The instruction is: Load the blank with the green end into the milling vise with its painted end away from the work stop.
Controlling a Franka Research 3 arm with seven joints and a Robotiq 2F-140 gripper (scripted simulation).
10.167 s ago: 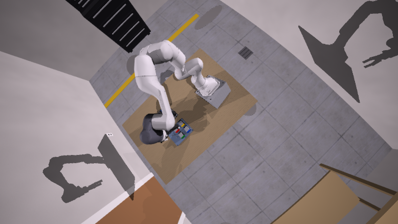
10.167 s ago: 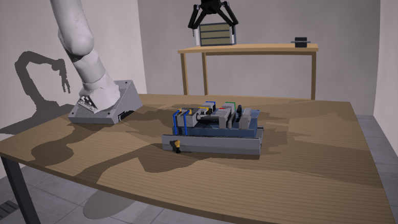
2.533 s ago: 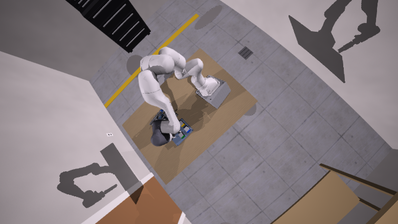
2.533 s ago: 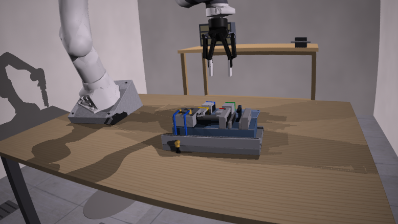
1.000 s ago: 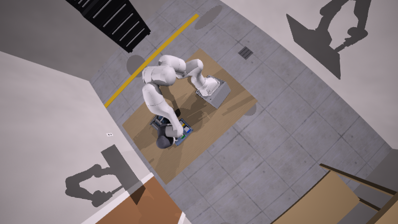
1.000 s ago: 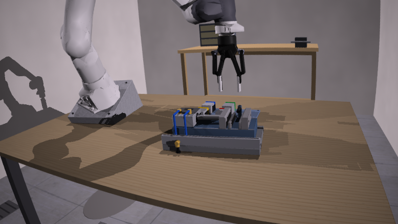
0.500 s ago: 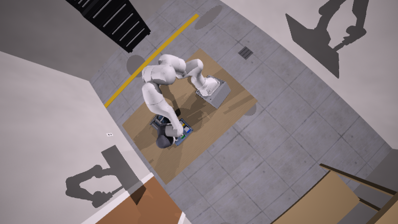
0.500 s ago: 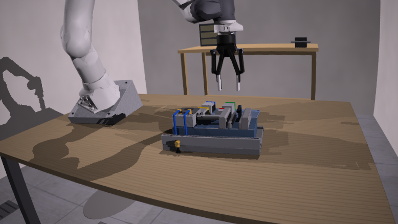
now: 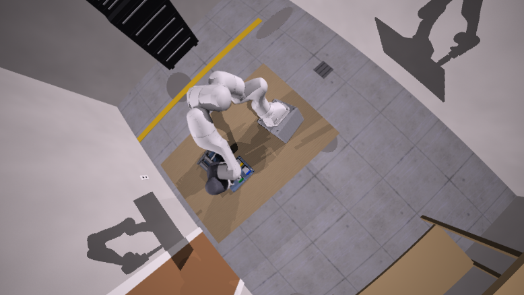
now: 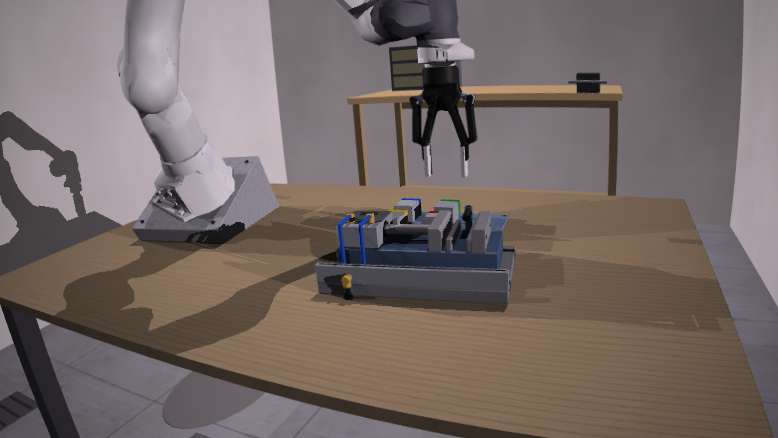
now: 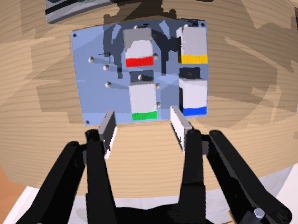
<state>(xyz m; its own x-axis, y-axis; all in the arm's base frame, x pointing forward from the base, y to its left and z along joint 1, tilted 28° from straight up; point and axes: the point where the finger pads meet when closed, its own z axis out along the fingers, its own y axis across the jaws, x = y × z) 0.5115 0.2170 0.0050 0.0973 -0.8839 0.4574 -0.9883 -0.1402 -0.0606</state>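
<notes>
Right now the green-ended blank is 110 mm below my hand. From my hand the other things lie so: blue-ended blank: 90 mm behind, 10 mm to the right, 110 mm below; red-ended blank: 10 mm ahead, 90 mm to the right, 110 mm below; blue infeed plate: 50 mm to the right, 130 mm below.
</notes>
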